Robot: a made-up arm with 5 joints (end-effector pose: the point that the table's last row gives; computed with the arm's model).
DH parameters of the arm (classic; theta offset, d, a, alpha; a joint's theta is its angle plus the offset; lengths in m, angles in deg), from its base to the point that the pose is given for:
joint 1: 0 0.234 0 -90
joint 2: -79.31 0 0.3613 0
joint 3: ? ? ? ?
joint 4: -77.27 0 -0.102 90
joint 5: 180 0.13 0 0
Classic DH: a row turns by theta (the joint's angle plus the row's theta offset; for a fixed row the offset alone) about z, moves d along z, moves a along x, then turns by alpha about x.
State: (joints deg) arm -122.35 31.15 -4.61 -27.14 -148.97
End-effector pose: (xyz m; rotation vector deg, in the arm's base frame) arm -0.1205 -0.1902 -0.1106 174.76 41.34 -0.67
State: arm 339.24 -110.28 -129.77 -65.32 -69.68
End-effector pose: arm -0.8230 0.3120 0.1632 -121.45 -55.25 48.54
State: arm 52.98 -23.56 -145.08 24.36 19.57
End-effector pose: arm -0.0598 -0.0793 1.2505 -39.62 -11.89 -103.49
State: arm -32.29 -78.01 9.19 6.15 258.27
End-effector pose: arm 0.2729 -0.1725 0.3309 98.19 68.04 28.41
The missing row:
joint 3: -23.42 0 -0.4993 0
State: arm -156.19 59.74 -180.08 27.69 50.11
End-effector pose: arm -0.7597 -0.3352 0.8039 -21.06 -90.14 58.29
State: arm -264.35 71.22 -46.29 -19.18 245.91
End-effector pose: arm -0.0335 0.3390 -0.3427 45.90 -172.87 8.87
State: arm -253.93 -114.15 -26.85 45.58 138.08
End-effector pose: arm 0.0029 -0.0102 0.7115 -84.98 24.38 51.61
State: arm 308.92 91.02 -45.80 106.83 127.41
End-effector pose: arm -0.0411 0.0509 -0.1935 0.42 -32.08 -101.36
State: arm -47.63 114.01 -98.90 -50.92 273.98
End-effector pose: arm 0.2932 -0.3214 -0.5163 137.87 48.00 18.56
